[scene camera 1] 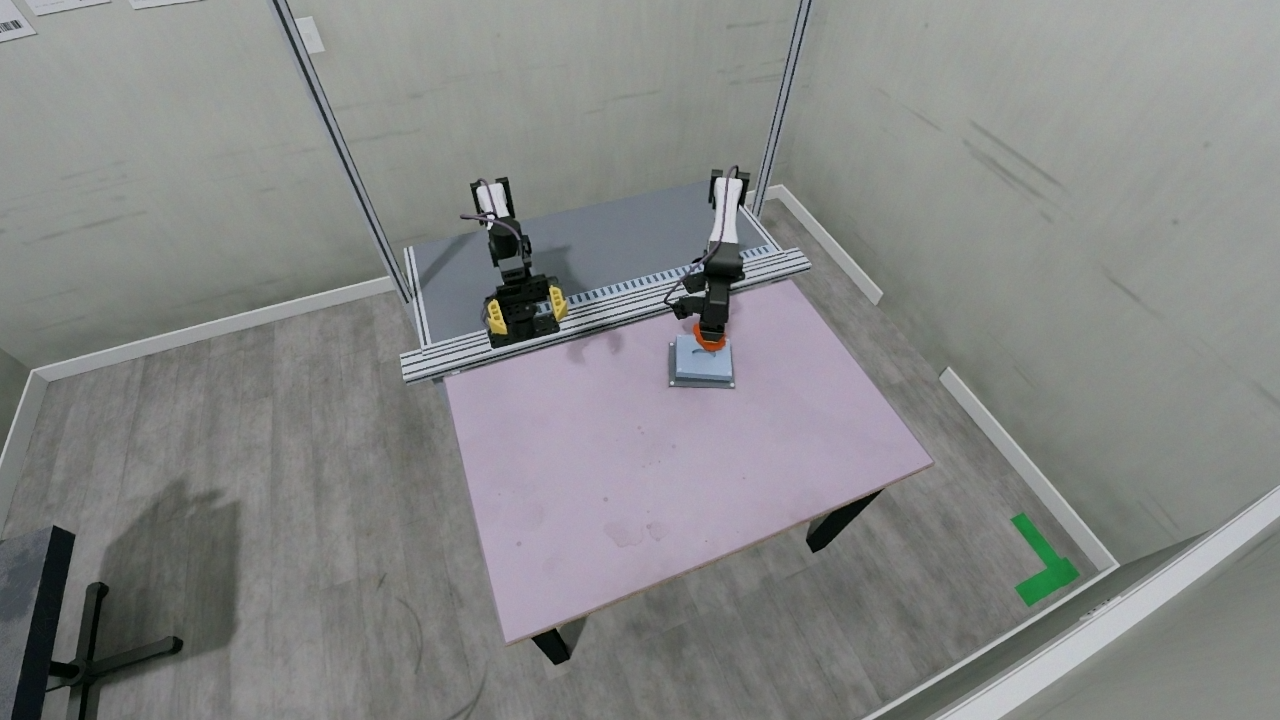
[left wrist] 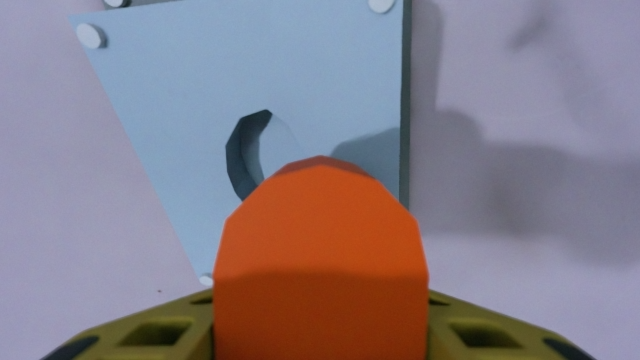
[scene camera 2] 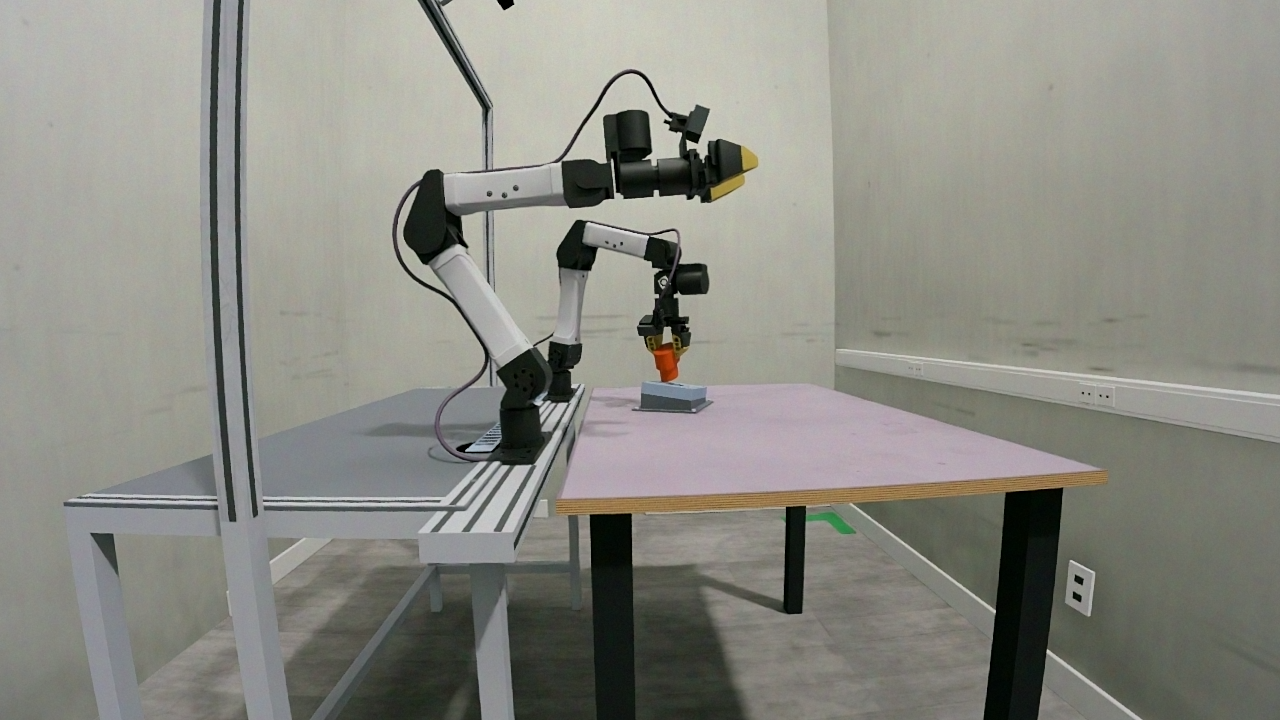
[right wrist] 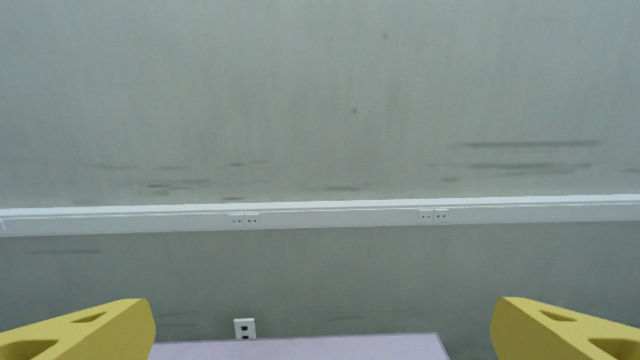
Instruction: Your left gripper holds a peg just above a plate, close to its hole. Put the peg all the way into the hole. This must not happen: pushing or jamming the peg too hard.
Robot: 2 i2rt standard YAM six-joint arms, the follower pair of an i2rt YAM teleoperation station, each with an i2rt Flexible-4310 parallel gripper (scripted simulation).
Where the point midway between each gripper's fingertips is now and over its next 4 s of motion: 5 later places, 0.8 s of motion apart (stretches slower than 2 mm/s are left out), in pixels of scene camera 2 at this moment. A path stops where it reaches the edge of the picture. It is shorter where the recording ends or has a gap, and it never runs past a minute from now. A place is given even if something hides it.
My left gripper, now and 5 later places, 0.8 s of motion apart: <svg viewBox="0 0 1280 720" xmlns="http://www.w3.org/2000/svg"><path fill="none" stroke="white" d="M667 358L666 336L682 347L680 359L679 360L678 365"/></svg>
My right gripper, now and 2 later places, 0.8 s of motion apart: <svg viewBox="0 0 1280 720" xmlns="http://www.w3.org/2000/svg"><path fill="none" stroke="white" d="M751 171L722 215L615 264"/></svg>
